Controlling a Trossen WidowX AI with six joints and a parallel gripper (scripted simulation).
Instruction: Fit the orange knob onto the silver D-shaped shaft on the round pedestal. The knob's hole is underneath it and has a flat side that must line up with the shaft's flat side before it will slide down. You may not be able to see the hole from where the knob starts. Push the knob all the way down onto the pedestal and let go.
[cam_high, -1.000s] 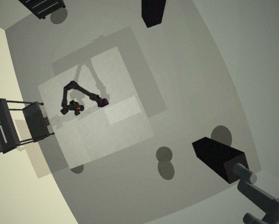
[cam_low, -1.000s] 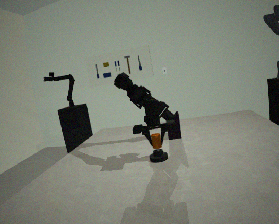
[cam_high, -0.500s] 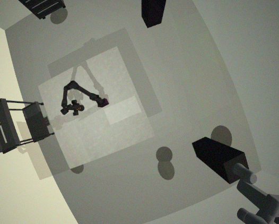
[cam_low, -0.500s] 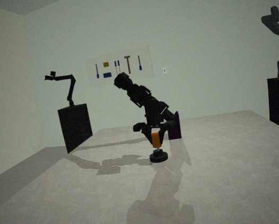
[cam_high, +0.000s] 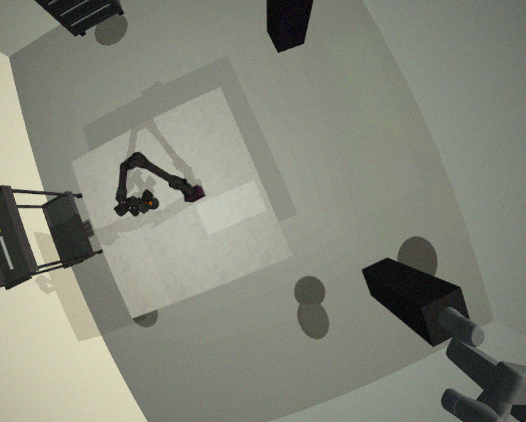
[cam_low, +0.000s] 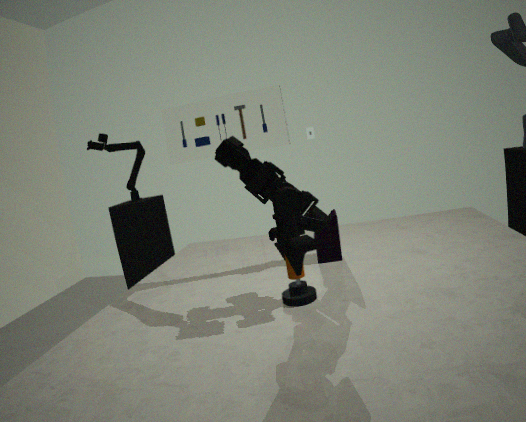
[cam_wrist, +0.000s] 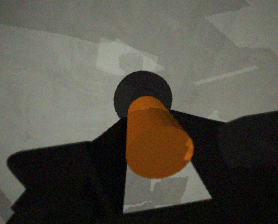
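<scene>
Now: gripper tip 30 mm below the orange knob. The rest, counted from my gripper tip: round pedestal: 40 mm below.
</scene>
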